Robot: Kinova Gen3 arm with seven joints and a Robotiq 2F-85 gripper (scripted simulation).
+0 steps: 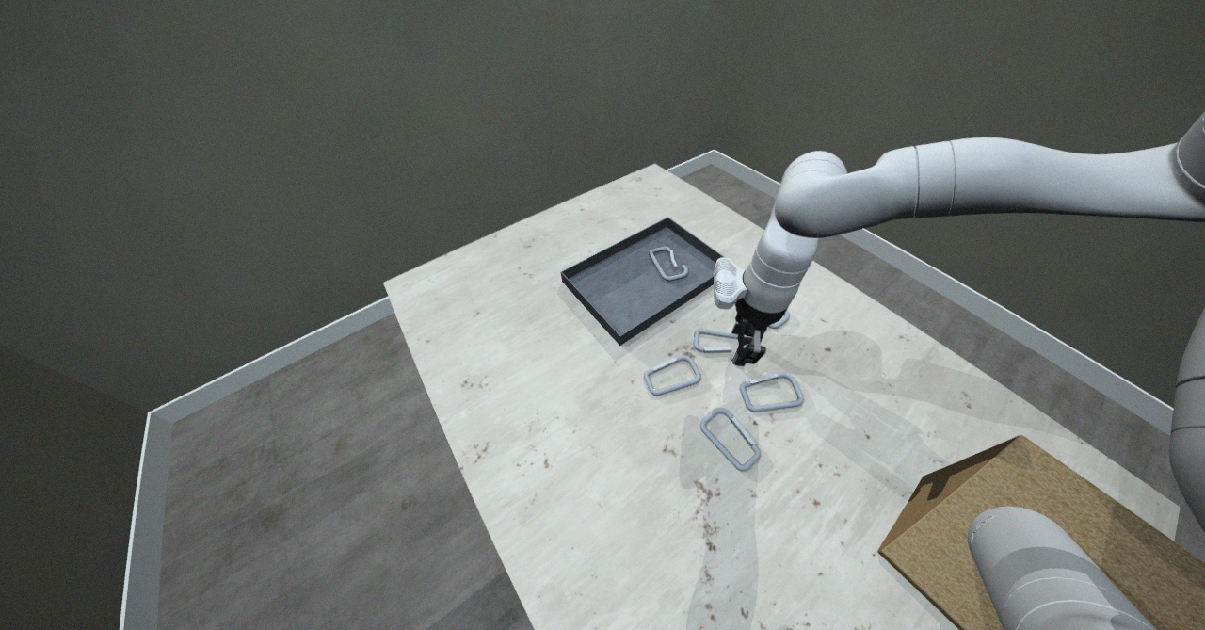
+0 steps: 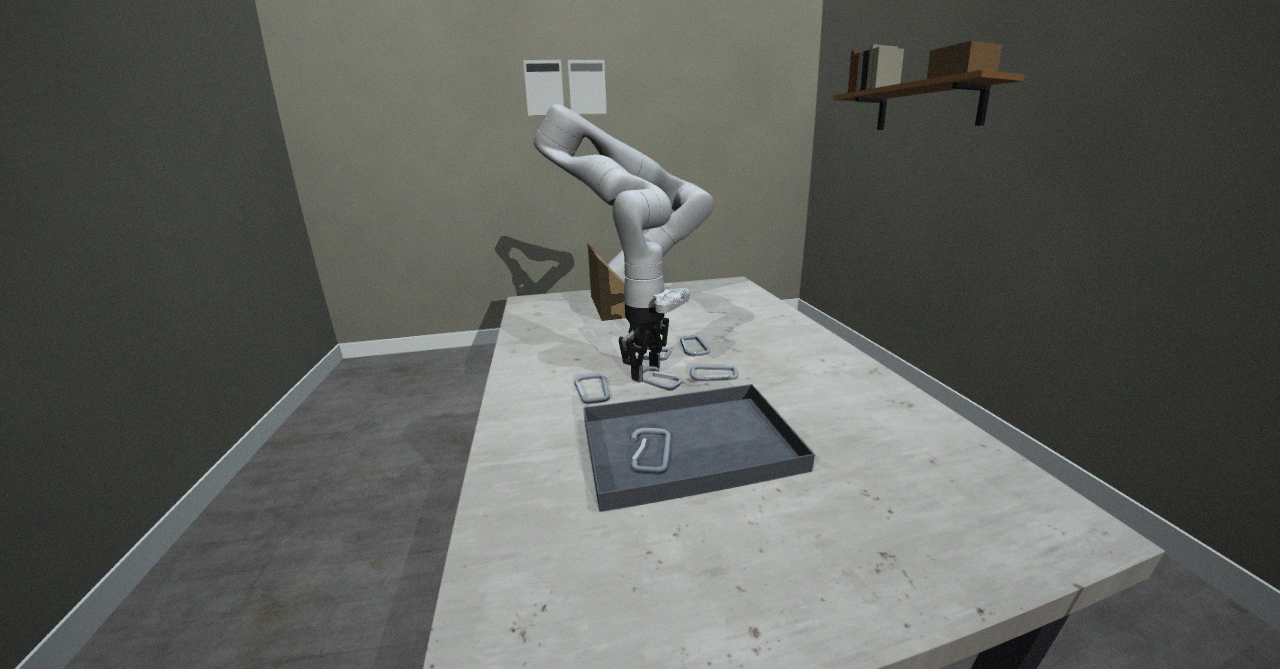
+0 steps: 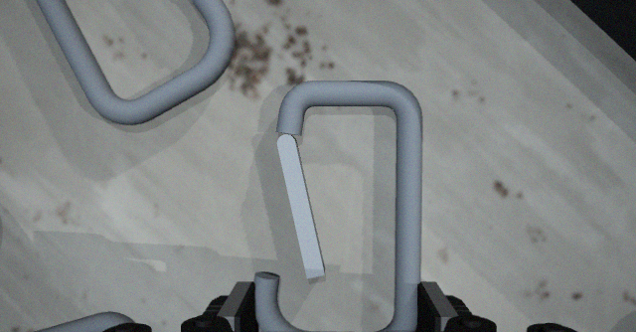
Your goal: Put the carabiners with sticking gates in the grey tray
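Right now my hand is 23 cm short of the grey tray, 2 cm to the left of it and 1 cm above it.
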